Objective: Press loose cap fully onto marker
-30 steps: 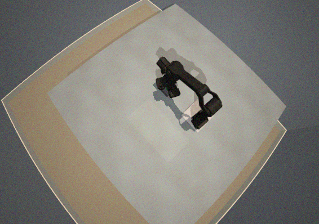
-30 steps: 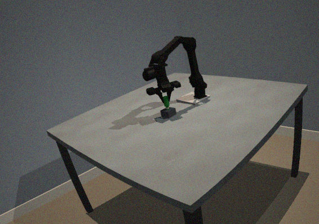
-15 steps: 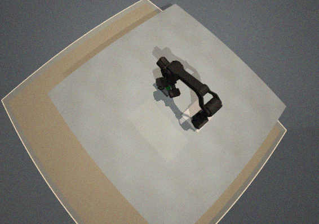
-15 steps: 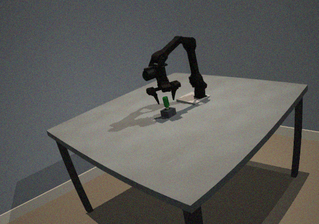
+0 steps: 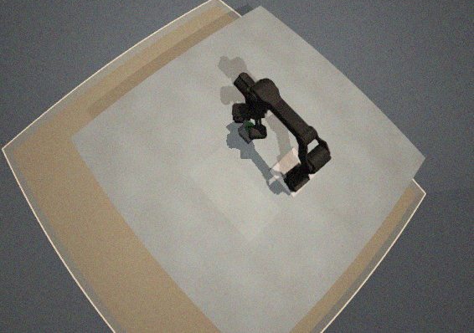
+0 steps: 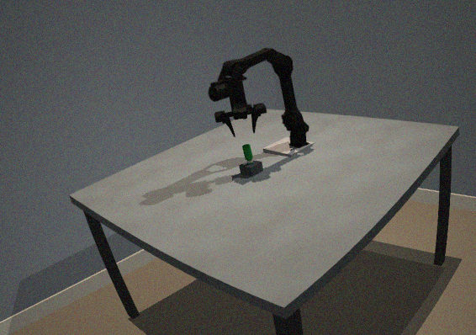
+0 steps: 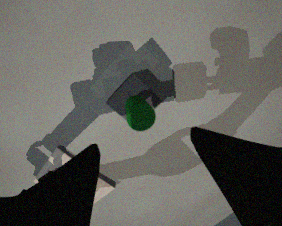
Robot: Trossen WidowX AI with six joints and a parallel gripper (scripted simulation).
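Right now the green cap is 7 cm below my gripper tip. Also, from my gripper tip: dark grey holder block 13 cm below.
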